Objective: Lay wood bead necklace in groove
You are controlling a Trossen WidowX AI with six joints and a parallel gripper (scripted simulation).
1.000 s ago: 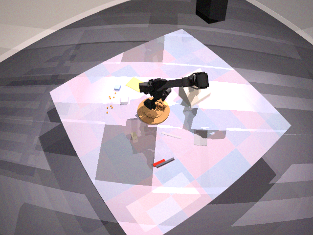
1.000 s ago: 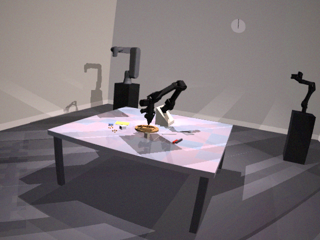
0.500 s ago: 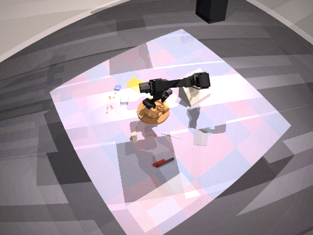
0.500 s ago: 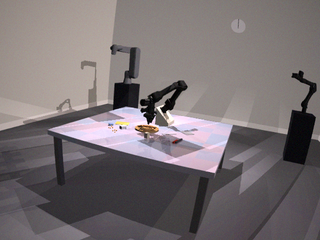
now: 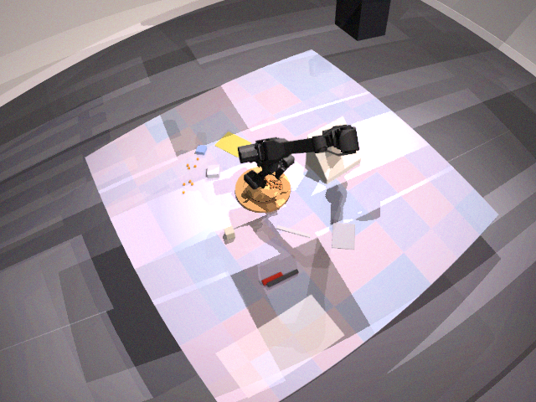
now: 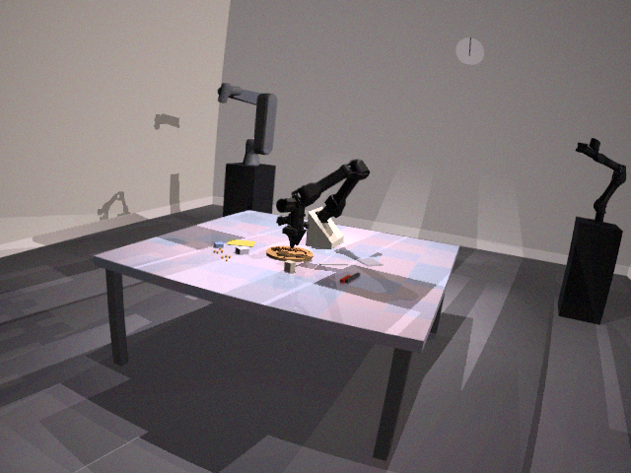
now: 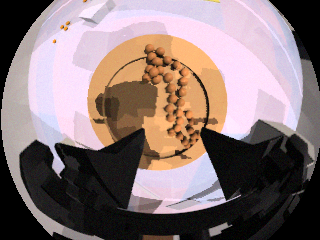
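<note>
Right now the round bead board is 2 cm ahead of my gripper tip, 1 cm to the right of it and 2 cm below it. From my gripper tip the other things lie so: cream cube 21 cm ahead, 11 cm to the left, 1 cm below; white block 15 cm ahead, 16 cm to the right, 2 cm below; thin rod 1 cm ahead, 20 cm to the left, 3 cm below.
</note>
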